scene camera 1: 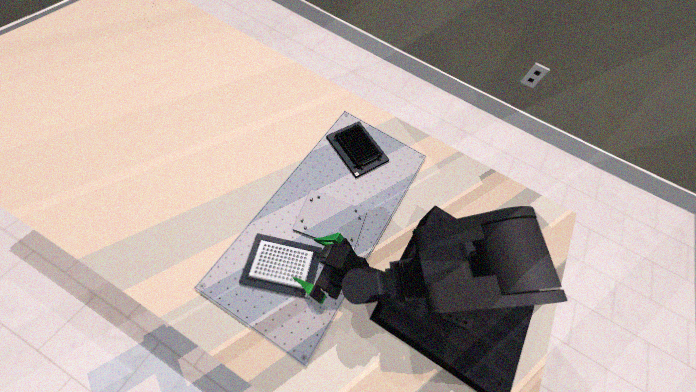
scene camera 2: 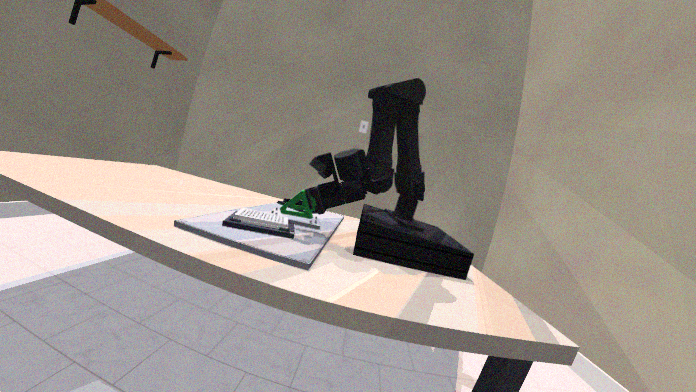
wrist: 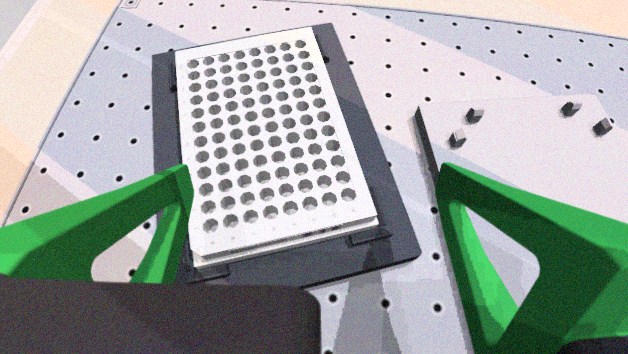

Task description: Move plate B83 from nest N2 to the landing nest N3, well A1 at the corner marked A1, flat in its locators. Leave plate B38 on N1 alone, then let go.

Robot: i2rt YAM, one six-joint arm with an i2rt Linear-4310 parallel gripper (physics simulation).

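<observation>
A white 96-well plate (scene camera 1: 281, 262) (scene camera 2: 260, 216) (wrist: 260, 125) lies in a dark nest (scene camera 1: 275, 286) (wrist: 352, 120). A black plate (scene camera 1: 358, 143) sits in another dark nest (scene camera 1: 372, 167) at the far end. Between them is a pale nest (scene camera 1: 330, 215) (wrist: 525, 150) with small dark locators and no plate on it. The plate and nest names cannot be read. My gripper (scene camera 1: 305, 259) (scene camera 2: 283, 209) (wrist: 314, 177) is open and empty, over the near end of the white plate. In the wrist view the left fingertip overlaps the plate's left edge; the right one is well beyond its right edge, by the pale nest.
The nests stand on a perforated board (scene camera 1: 265, 320) (scene camera 2: 310, 257) (wrist: 400, 55) on a wooden table (scene camera 1: 125, 125) (scene camera 2: 350, 280). The black arm base (scene camera 1: 450, 340) (scene camera 2: 410, 245) stands beside the board. A wall shelf (scene camera 2: 135, 27) is at the upper left in scene camera 2.
</observation>
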